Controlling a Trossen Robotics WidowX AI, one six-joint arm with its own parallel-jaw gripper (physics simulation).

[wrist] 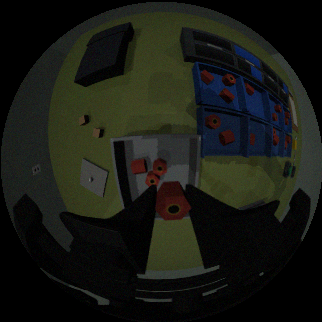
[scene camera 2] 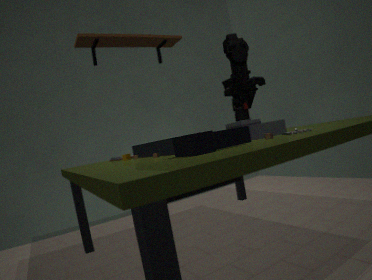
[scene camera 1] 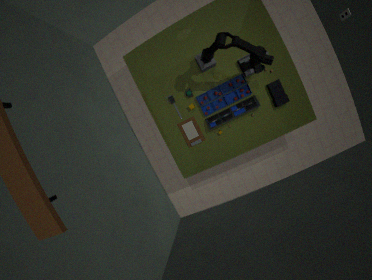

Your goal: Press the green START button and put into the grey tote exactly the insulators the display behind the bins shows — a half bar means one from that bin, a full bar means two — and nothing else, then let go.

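Where they show: gripper, fingertip midpoint: (wrist: 170,188) (scene camera 2: 247,109) (scene camera 1: 251,66); arm's base, link origin: (scene camera 2: 243,121) (scene camera 1: 206,58).
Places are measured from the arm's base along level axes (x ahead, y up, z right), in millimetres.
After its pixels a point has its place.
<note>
My gripper (wrist: 170,188) @[x 170, y 34, z -307 mm] (scene camera 2: 245,105) @[x 170, y 34, z -307 mm] is shut on a red insulator (wrist: 172,204) @[x 171, y 59, z -308 mm], held above the near edge of the grey tote (wrist: 194,152) @[x 194, y -41, z -269 mm] (scene camera 2: 270,129) @[x 139, y -58, z -386 mm]. Three red insulators (wrist: 138,166) @[x 155, y -55, z -353 mm] (wrist: 160,167) @[x 159, y -54, z -316 mm] (wrist: 152,179) @[x 135, y -54, z -327 mm] lie inside the tote. The blue bins (wrist: 221,107) @[x 290, y -77, z -214 mm] (scene camera 1: 223,95) stand beside it, with more insulators in them. The display (wrist: 212,48) @[x 422, y -37, z -249 mm] behind them has a full blue bar in the second column's far cell, a half bar in the cell below and some blue at the far end. The green START button (wrist: 291,171) (scene camera 1: 189,93) @[x 216, y -44, z 214 mm] is beyond the bins.
A black box (wrist: 105,56) @[x 362, y -32, z -449 mm] (scene camera 1: 277,93) @[x 425, y -31, z -475 mm] stands left of the display in the wrist view. Two tan blocks (wrist: 83,120) @[x 230, y -66, z -486 mm] (wrist: 98,133) @[x 203, y -68, z -443 mm] and a pale plate (wrist: 94,177) @[x 103, y -78, z -461 mm] lie left of the tote. A framed board (scene camera 1: 198,124) @[x 491, y -84, z 220 mm] and a yellow block (scene camera 1: 191,107) @[x 334, y -45, z 232 mm] lie near the bins' far end.
</note>
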